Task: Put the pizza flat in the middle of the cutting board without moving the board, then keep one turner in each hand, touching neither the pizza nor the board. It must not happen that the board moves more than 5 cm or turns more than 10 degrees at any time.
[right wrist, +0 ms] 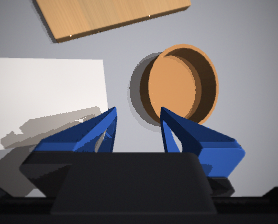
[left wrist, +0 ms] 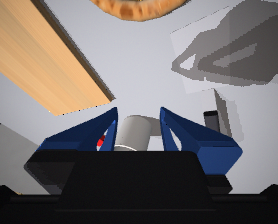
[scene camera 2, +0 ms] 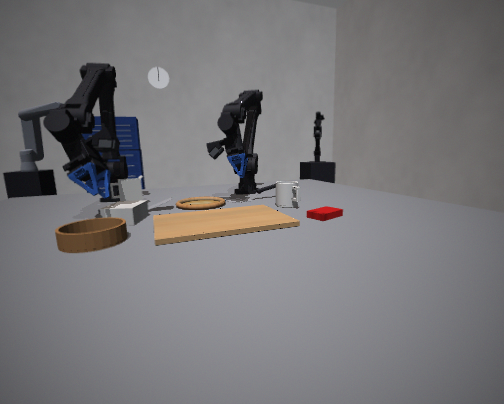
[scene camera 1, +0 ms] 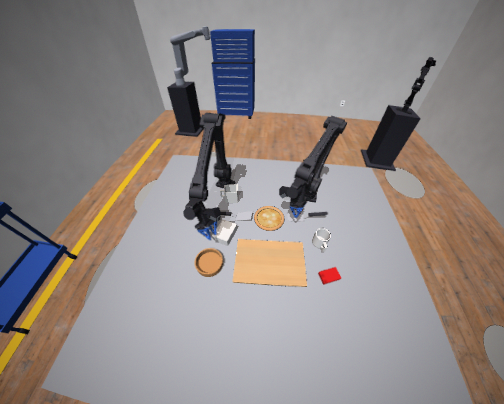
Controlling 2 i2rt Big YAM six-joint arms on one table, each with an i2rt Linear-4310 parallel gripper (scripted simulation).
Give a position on a wooden cutting board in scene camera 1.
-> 278,263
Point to a wooden bowl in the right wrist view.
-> At 183,79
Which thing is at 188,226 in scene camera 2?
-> A wooden cutting board.
